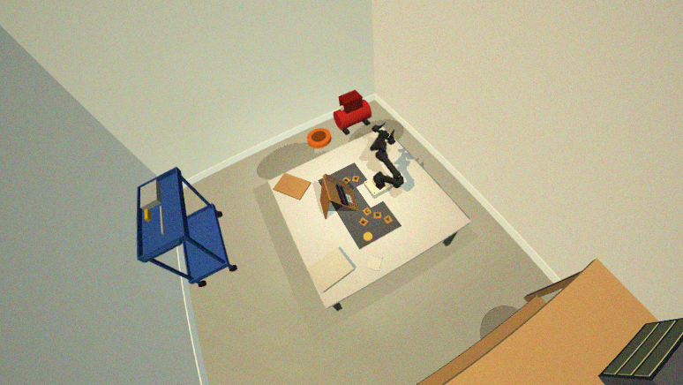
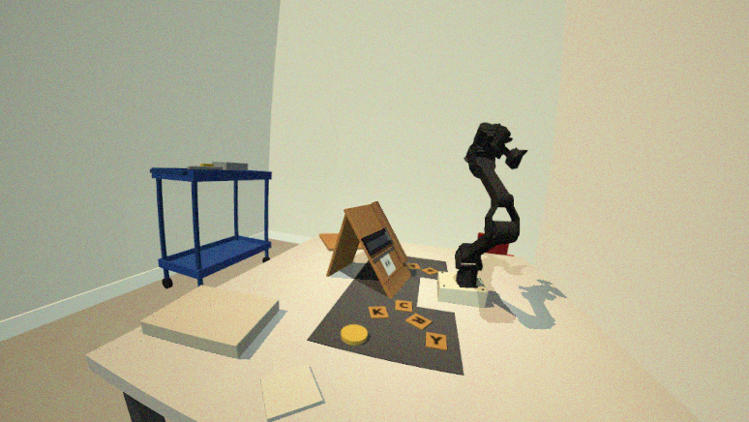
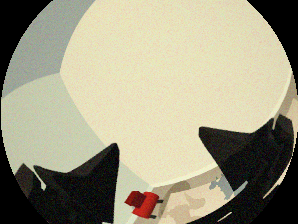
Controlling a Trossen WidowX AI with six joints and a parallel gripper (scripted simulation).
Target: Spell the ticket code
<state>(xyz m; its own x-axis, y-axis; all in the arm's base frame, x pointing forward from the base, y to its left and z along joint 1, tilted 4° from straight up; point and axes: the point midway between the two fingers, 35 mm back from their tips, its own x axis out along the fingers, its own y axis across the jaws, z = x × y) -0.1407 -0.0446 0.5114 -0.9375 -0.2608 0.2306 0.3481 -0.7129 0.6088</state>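
Now: gripper tip 450 mm short of the white ticket, 30 mm to the right of it and 490 mm above it. The rest, counted from my gripper tip: pale pad (610 mm ahead, 550 mm to the left, 580 mm below); yellow disc (510 mm ahead, 360 mm to the left, 570 mm below); dark mat (350 mm ahead, 40 mm to the left, 580 mm below).
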